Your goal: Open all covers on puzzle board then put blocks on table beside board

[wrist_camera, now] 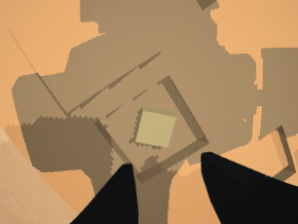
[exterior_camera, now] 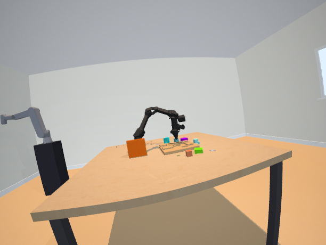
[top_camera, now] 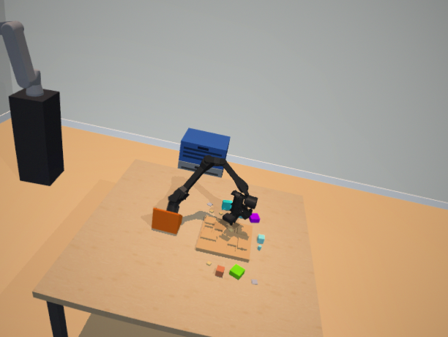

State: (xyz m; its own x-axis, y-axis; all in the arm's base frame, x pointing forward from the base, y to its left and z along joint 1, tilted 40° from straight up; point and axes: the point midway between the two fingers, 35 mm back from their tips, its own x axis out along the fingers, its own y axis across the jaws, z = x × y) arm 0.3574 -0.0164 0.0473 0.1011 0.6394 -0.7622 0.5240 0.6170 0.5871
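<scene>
My gripper tip is 3 cm past the wooden puzzle board, 5 cm to the left of it and 4 cm above it. The rest, counted from my gripper tip: blue-teal cube 6 cm ahead, 18 cm to the left, 4 cm below; purple block 15 cm ahead, 16 cm to the left, 5 cm below; light cyan block 18 cm ahead, 4 cm to the right, 5 cm below.
</scene>
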